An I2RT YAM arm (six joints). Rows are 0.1 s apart.
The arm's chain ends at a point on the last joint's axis. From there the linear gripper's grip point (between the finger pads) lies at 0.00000 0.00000 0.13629 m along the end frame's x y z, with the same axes.
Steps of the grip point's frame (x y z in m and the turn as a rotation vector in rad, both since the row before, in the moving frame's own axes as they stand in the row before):
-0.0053 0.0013 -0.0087 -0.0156 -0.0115 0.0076
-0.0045 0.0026 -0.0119 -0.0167 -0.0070 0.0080
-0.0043 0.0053 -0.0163 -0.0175 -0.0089 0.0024
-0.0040 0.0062 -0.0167 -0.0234 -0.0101 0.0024
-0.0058 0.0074 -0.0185 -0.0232 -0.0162 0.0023
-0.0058 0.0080 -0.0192 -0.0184 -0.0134 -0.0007
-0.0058 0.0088 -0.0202 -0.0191 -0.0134 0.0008
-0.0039 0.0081 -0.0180 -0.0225 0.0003 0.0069
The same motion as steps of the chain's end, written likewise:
-0.0037 -0.0008 -0.0087 -0.0156 -0.0115 0.0076
-0.0035 0.0003 -0.0119 -0.0167 -0.0070 0.0080
-0.0031 0.0029 -0.0163 -0.0175 -0.0089 0.0024
-0.0026 0.0030 -0.0167 -0.0234 -0.0101 0.0024
-0.0036 0.0042 -0.0184 -0.0232 -0.0162 0.0023
-0.0040 0.0055 -0.0192 -0.0184 -0.0134 -0.0007
-0.0040 0.0062 -0.0202 -0.0191 -0.0134 0.0008
-0.0039 0.0050 -0.0180 -0.0225 0.0003 0.0069

